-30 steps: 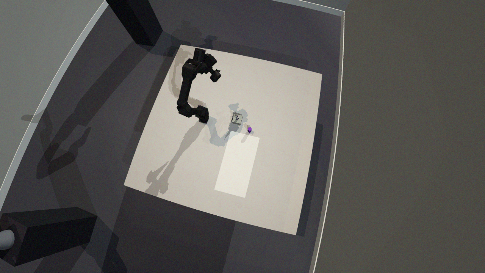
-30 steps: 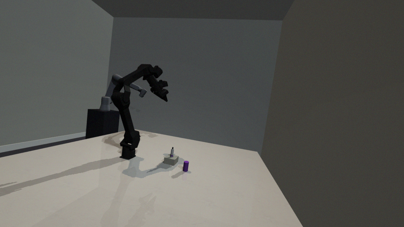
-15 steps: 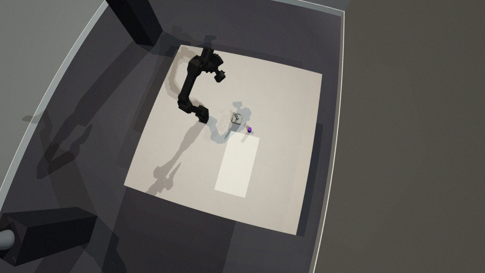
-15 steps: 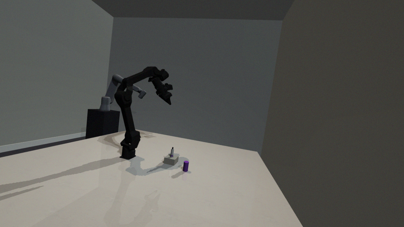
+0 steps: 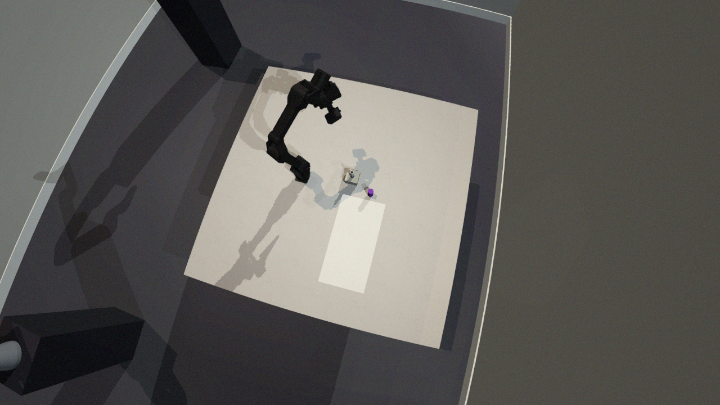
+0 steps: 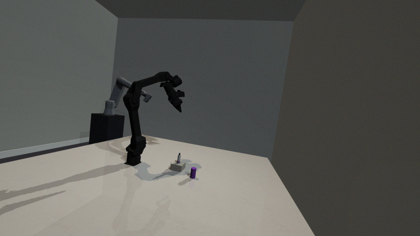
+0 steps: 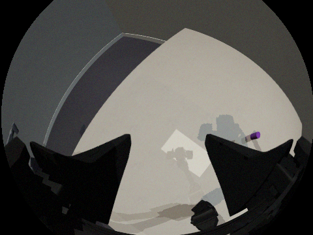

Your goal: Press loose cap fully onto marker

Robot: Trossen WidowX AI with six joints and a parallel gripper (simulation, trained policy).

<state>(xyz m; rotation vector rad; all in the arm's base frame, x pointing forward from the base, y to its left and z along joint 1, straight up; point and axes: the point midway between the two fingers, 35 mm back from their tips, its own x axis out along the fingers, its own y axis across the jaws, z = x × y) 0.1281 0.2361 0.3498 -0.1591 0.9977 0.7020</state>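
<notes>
Now: gripper tip 300 mm above the purple cap, 260 mm to the left of it and 220 mm short of it. Round my gripper tip: marker (250 mm below, 200 mm to the right, 110 mm ahead); holder block (300 mm below, 200 mm to the right, 110 mm ahead).
</notes>
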